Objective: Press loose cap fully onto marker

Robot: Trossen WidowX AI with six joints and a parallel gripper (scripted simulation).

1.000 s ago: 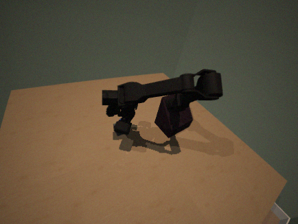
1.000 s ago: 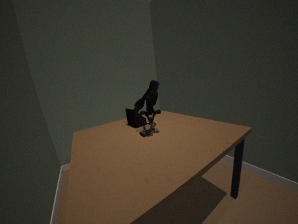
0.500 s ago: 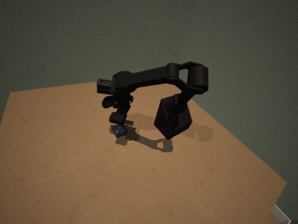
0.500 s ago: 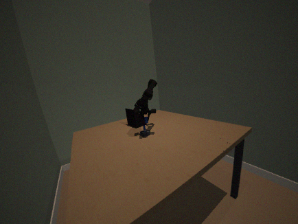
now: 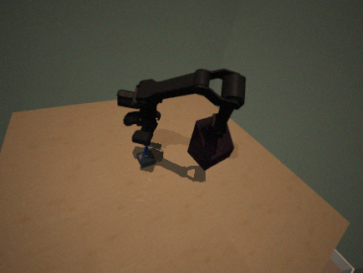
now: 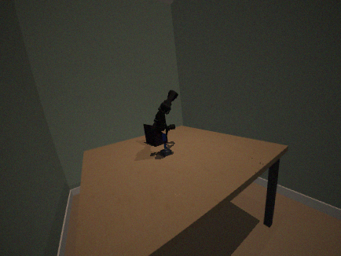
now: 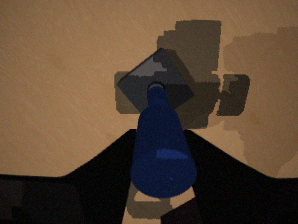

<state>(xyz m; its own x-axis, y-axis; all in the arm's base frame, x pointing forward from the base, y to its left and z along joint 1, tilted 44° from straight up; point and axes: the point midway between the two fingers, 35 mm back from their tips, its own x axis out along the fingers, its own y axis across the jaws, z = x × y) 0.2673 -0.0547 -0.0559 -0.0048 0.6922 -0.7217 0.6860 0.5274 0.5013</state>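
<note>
My gripper tip is now 120 mm above the holder block. The rest, counted from my gripper tip: blue cap: 10 mm above.
</note>
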